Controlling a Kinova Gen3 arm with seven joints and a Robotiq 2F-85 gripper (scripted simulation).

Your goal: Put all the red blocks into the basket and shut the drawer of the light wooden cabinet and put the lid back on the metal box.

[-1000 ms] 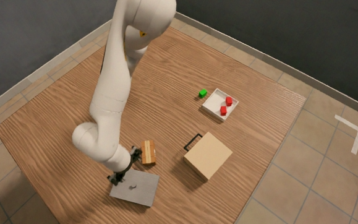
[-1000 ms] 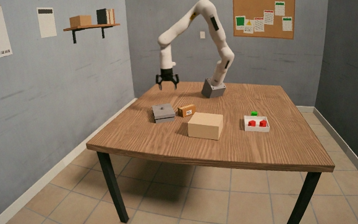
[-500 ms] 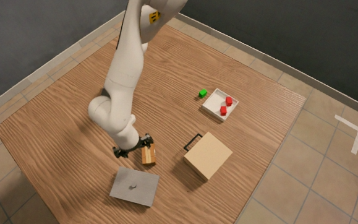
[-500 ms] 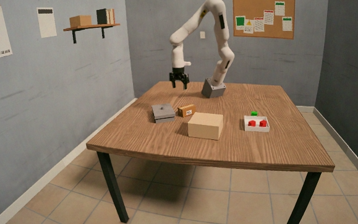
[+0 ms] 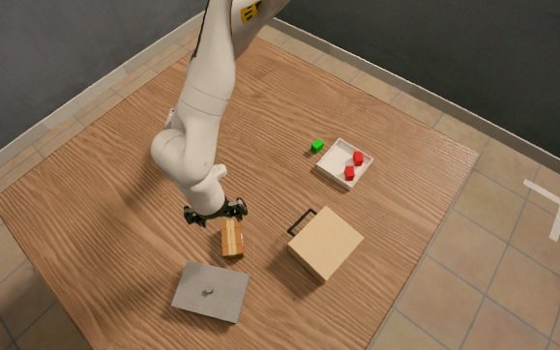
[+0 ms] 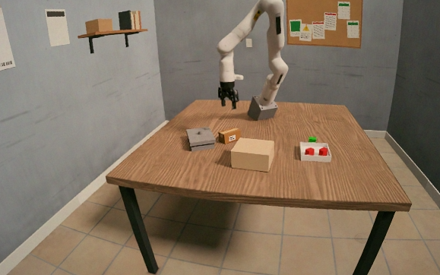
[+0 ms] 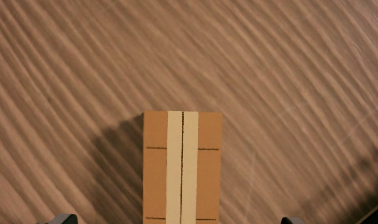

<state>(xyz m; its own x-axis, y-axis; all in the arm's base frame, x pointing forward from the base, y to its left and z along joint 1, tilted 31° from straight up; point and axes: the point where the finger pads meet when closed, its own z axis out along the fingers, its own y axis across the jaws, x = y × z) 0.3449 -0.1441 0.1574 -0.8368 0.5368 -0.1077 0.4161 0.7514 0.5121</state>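
The brown cardboard box lies 15 cm below my hand. Round my hand: grey lid (10 cm ahead, 13 cm to the right, 14 cm below); then grey metal box (10 cm ahead, 13 cm to the right, 16 cm below); then blue block (2 cm ahead, 1 cm to the right, 17 cm below).
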